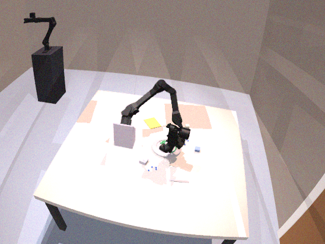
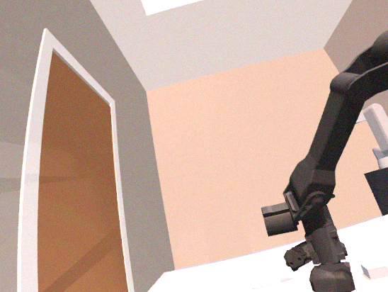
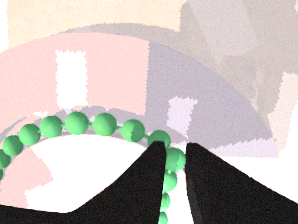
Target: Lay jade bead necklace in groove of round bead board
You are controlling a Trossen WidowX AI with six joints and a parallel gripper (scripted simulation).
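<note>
Now: the round white bead board 3 cm behind my gripper tip, 6 cm to the left of it and 1 cm below it. Round my gripper tip: thin rod 8 cm ahead, 23 cm to the right, 1 cm below; blue block 18 cm ahead, 8 cm to the left, 1 cm below; cream block 9 cm ahead, 30 cm to the left.
</note>
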